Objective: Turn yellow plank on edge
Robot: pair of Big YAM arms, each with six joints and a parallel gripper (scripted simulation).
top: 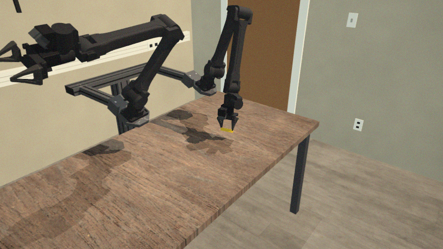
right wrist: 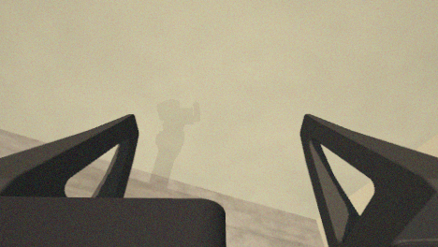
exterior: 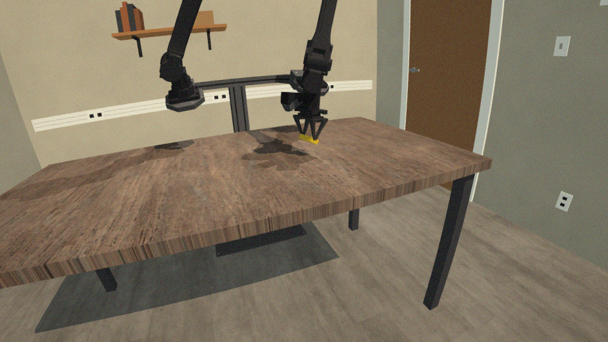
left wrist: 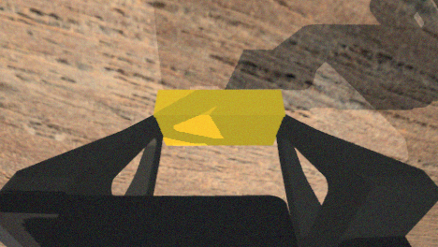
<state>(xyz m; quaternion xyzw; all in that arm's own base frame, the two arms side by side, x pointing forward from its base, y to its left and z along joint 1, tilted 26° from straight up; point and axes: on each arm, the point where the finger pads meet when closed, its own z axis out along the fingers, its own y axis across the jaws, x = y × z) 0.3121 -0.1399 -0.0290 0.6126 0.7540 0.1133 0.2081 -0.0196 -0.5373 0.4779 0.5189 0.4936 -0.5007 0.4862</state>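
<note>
The yellow plank is 1 cm below my left hand.
</note>
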